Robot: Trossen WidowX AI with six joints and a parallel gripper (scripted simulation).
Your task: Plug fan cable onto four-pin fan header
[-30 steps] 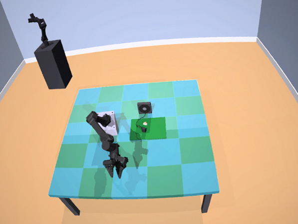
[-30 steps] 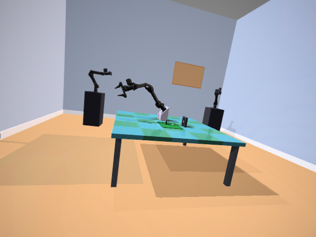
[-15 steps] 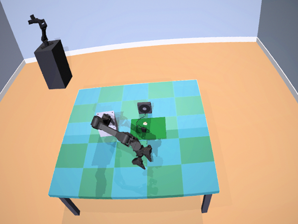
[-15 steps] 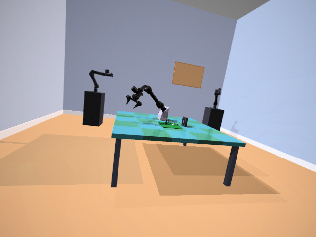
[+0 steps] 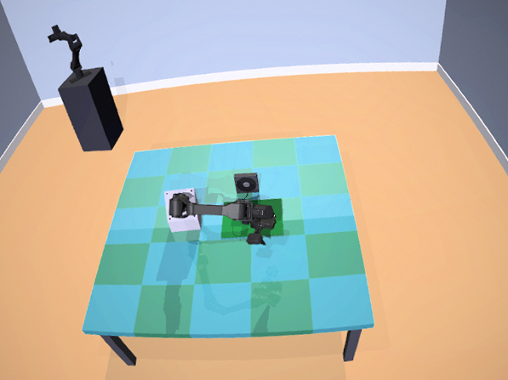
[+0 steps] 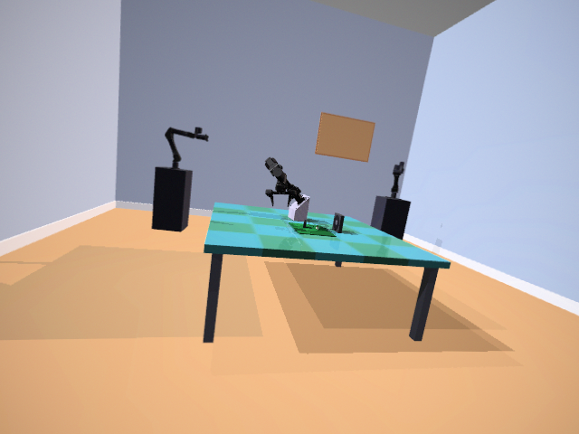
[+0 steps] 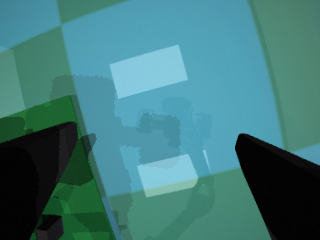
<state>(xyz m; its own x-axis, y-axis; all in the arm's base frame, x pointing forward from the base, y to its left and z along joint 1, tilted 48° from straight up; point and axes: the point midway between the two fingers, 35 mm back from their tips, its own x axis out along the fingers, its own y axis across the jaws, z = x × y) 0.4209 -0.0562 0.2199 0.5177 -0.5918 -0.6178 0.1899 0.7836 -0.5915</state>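
The black fan plug lies 14 cm behind my gripper tip, 19 cm to the left of it and 12 cm below it. The rest, counted from my gripper tip: white four-pin header: 14 cm behind, 28 cm to the left, 14 cm below; green board: 11 cm behind, 23 cm to the left, 16 cm below; black fan: 16 cm behind, 42 cm to the left, 8 cm below.
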